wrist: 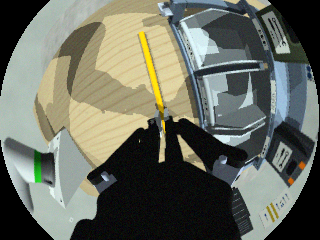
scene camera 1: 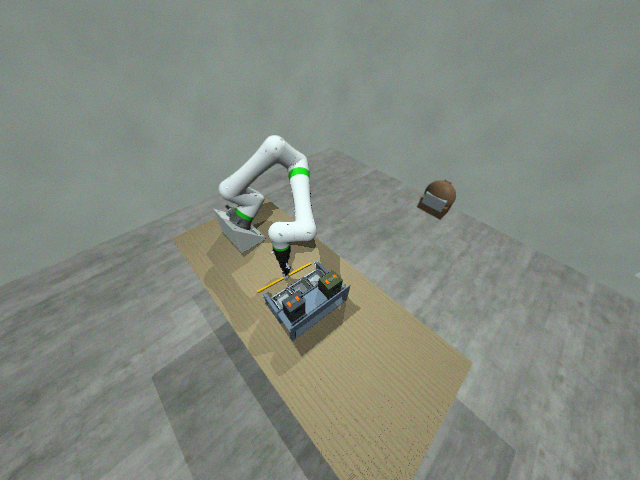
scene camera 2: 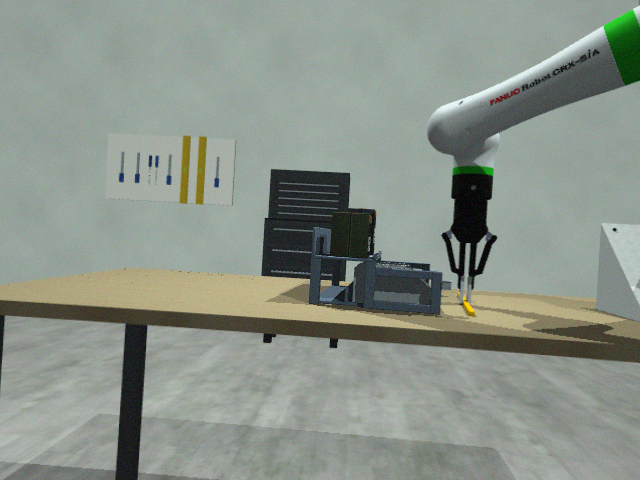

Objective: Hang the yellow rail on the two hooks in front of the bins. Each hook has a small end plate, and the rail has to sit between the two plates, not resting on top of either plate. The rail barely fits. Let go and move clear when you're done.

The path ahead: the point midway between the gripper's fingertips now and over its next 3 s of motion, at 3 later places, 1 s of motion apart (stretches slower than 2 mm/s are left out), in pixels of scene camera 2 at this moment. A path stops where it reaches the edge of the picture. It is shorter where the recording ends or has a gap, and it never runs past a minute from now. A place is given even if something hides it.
My gripper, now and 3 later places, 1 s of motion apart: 464, 303; 457, 277; 452, 262; 453, 267
